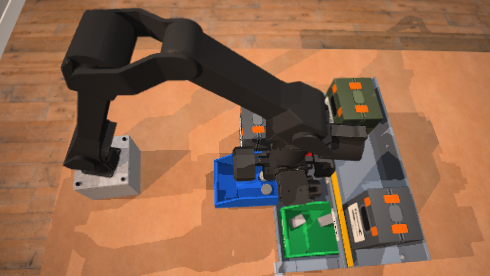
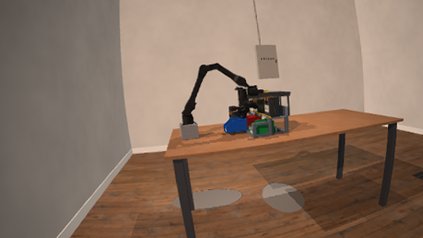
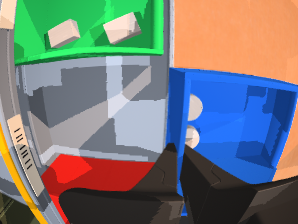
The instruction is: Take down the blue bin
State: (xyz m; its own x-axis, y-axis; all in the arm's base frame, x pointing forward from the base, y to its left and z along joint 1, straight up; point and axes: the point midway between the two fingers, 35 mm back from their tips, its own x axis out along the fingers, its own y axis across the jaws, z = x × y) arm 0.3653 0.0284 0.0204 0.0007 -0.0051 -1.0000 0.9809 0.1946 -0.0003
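The blue open bin is 60 mm behind my hand, 10 mm to the right of it and 50 mm below it. Also, from my hand: red bin: 50 mm ahead, 130 mm to the left, 70 mm below; then green bin: 100 mm ahead, 90 mm to the right, 70 mm below; then yellow rail: 110 mm ahead, 20 mm to the left.
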